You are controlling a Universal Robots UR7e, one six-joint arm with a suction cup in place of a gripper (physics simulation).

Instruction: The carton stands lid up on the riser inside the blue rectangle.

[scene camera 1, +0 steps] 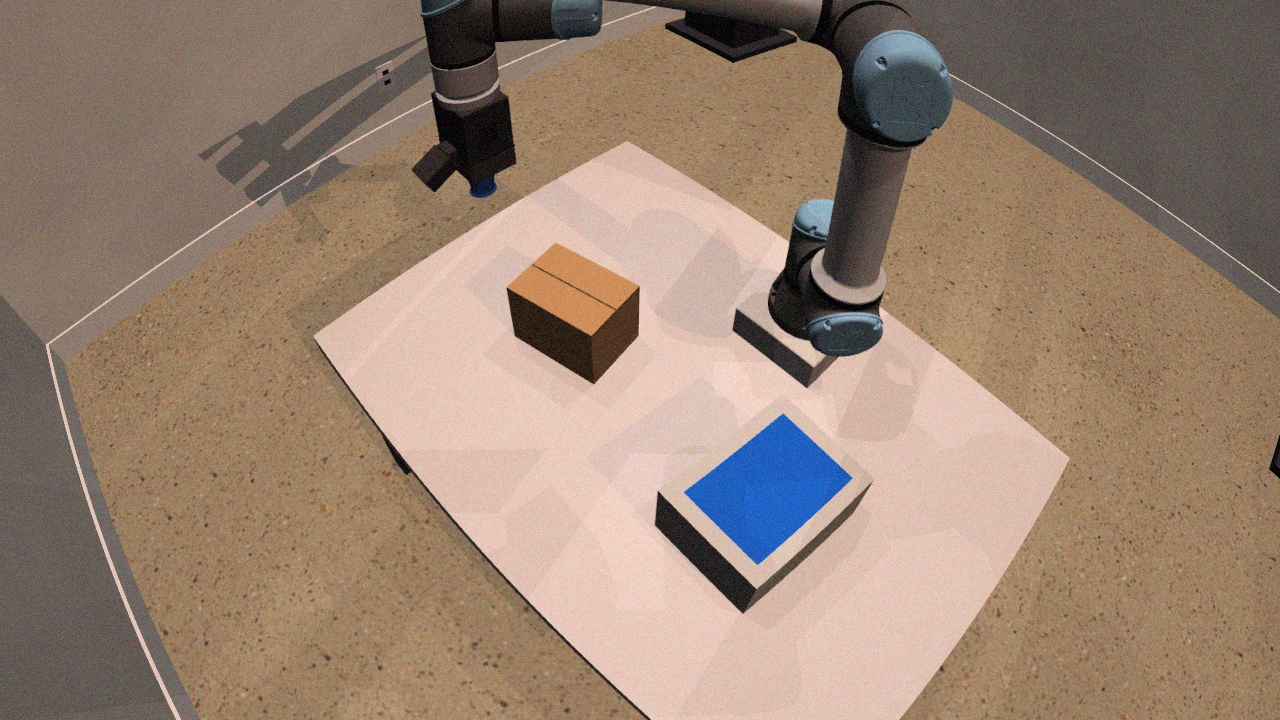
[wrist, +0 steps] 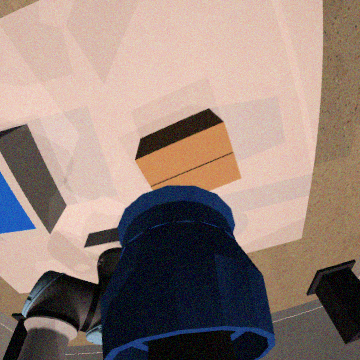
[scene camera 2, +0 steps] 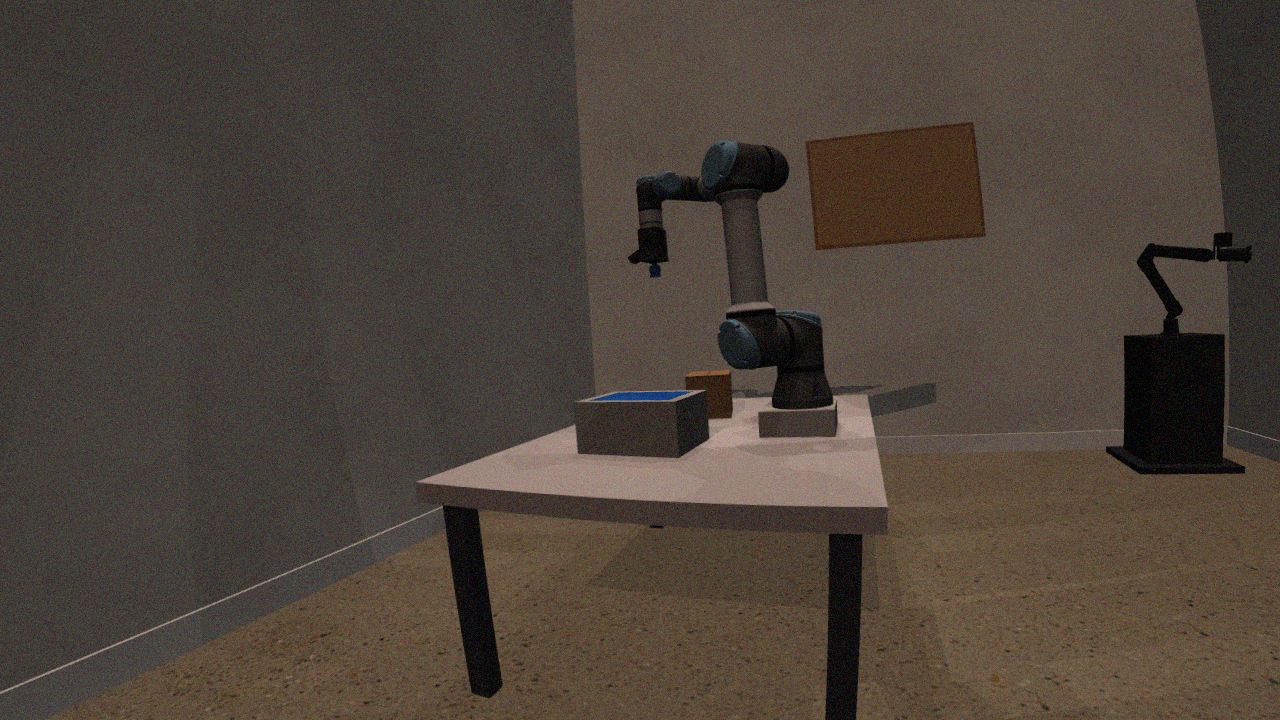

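Pixels of known places: hand at its tool point: (scene camera 1: 483, 188) (wrist: 177, 235) (scene camera 2: 655, 276); arm's base at its link origin: (scene camera 2: 802, 404).
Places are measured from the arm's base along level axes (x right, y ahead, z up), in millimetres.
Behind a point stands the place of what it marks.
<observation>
The brown carton (scene camera 1: 572, 308) {x 210, y 357, z 66 mm} (scene camera 2: 708, 395) {x 164, y 304, z 7 mm} (wrist: 192, 155) {x 257, y 358, z 66 mm} stands upright on the table, its seamed top face up, apart from the riser. The grey riser (scene camera 1: 702, 548) {x -215, y 459, z 19 mm} (scene camera 2: 626, 428) {x -317, y 327, z -3 mm} (wrist: 39, 182) {x -117, y 323, z -9 mm} is a low block with the blue rectangle (scene camera 1: 768, 488) {x -216, y 340, z 56 mm} (scene camera 2: 644, 395) {x -210, y 331, z 56 mm} (wrist: 10, 210) {x -177, y 296, z 56 mm} on its top; no object stands on it. My suction gripper (scene camera 1: 483, 190) (scene camera 2: 655, 271) (wrist: 177, 197) points down with its blue cup, high above table level and off to the carton's far side in the scene camera 1 view. Its suction is off and it holds no object. The cup hides a small part of the carton's surroundings in the wrist view.
The pale table (scene camera 1: 429, 385) {x 328, y 598, z -64 mm} (scene camera 2: 653, 492) {x -556, y 156, z -64 mm} (wrist: 225, 40) {x 370, y 555, z -64 mm} carries the arm's base block (scene camera 1: 771, 347) {x -4, y 98, z -32 mm} (scene camera 2: 796, 421) {x -87, y 1, z -26 mm} beside the carton and riser. A black pedestal (scene camera 2: 1172, 398) with another arm stands on the floor beyond the table. A brown board (scene camera 2: 895, 185) hangs on the wall.
</observation>
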